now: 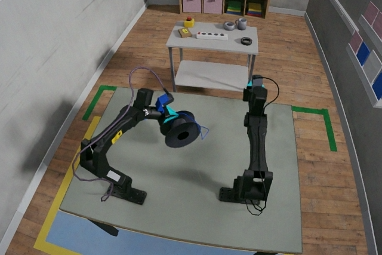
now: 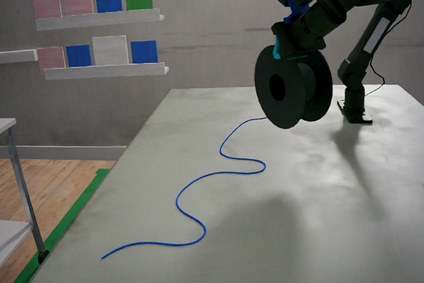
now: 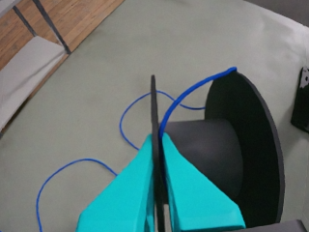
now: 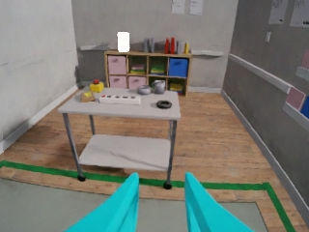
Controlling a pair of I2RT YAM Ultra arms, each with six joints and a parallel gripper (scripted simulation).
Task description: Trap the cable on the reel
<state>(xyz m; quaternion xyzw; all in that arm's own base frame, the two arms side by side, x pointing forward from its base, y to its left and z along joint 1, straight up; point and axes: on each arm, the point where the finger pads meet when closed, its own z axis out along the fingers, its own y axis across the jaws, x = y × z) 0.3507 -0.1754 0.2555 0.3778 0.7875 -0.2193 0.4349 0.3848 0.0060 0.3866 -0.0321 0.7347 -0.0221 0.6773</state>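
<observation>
Now: left hand 7 cm above the dark reel, 3 cm past it and 2 cm to the left of it.
</observation>
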